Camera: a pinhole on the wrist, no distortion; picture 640 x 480 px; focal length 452.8 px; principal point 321.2 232.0 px. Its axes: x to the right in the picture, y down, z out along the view. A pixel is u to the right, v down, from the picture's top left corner.
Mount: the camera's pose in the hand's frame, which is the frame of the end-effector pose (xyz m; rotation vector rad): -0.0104 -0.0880 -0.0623 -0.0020 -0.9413 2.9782
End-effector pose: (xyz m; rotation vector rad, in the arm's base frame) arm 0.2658 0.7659 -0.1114 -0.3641 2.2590 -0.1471
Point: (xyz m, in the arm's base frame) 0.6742 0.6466 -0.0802
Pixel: 611 105
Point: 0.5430 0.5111 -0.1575
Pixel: 380 226
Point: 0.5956 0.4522 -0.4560
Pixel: 196 115
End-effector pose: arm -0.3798 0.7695 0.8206 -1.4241 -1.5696 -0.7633
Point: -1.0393 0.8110 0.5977
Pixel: 460 430
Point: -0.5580 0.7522 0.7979
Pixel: 395 302
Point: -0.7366 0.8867 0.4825
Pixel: 574 184
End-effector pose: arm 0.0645 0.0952 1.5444 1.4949 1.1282 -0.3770
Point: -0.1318 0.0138 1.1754
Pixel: 76 440
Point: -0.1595 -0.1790 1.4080
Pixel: 467 256
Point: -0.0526 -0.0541 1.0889
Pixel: 46 314
